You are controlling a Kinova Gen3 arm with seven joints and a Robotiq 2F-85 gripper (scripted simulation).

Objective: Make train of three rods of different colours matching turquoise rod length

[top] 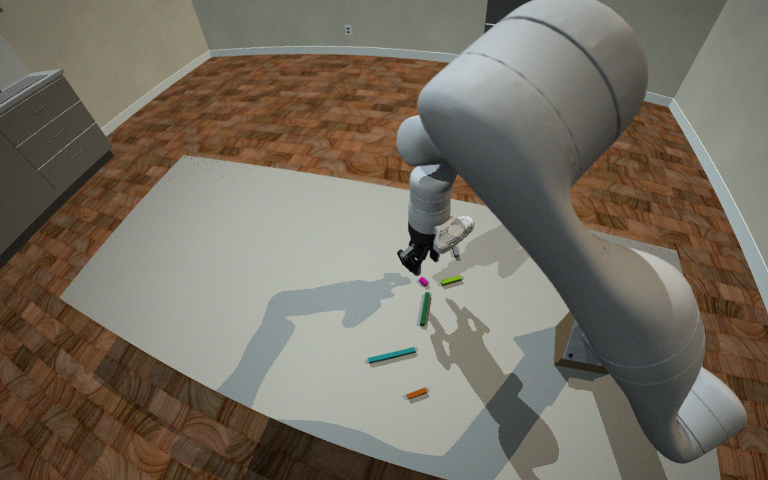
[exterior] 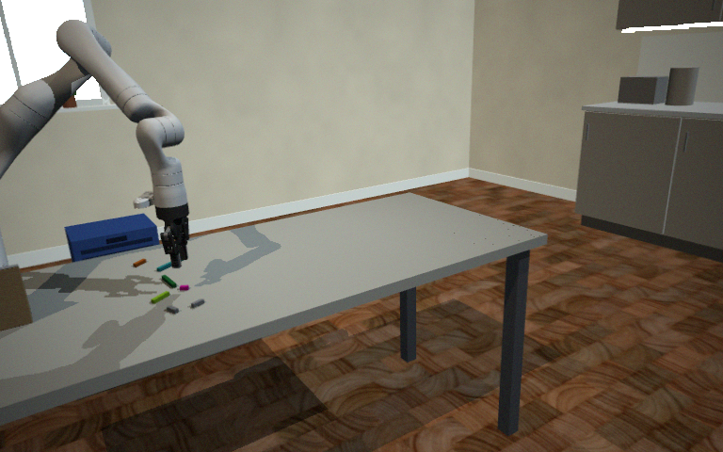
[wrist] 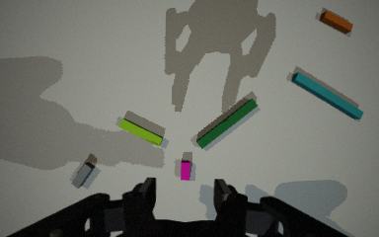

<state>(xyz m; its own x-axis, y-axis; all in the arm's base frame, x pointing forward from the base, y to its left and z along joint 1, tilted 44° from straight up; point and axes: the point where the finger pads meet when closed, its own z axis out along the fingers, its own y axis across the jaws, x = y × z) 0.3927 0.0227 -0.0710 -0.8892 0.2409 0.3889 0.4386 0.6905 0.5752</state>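
Now: hand 8 cm above the magenta rod. From my hand the other things lie so: turquoise rod 19 cm to the left, 8 cm below; then lime rod 8 cm below, 6 cm behind, 3 cm to the right; then green rod 8 cm below, 7 cm to the left, 3 cm behind.
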